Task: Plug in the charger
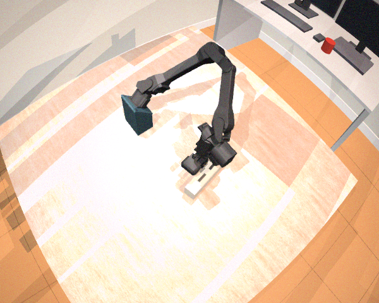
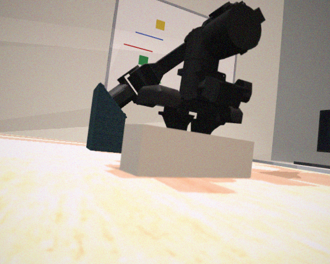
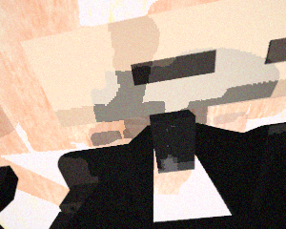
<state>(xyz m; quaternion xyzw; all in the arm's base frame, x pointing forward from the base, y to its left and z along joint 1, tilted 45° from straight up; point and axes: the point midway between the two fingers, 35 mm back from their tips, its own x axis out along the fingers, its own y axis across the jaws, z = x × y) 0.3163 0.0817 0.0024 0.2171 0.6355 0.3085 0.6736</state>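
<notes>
Right now the two-prong charger is 2 cm ahead of my gripper tip and 1 cm above it.
</notes>
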